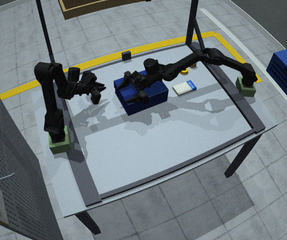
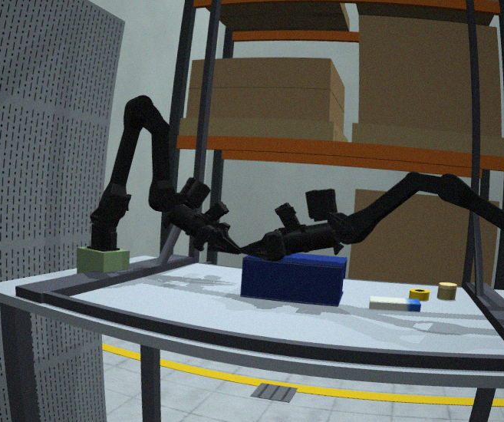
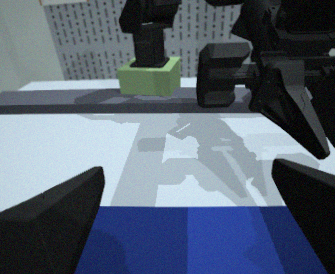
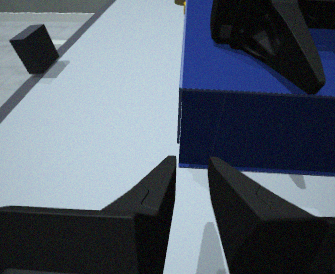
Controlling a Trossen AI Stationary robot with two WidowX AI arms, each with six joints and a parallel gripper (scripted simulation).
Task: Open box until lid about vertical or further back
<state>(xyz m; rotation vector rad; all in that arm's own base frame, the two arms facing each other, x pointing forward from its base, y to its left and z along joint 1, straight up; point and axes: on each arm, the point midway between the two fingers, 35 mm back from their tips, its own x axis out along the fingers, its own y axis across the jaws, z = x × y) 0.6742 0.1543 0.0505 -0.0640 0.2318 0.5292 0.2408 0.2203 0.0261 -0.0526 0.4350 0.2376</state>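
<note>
The lid flap lies 3 cm behind my right hand, 19 cm to the left of it and 3 cm below it. From my right hand the other things lie so: yellow ring 4 cm behind, 50 cm to the left, 8 cm below; then tan cylinder 8 cm behind, 57 cm to the left, 7 cm below.
</note>
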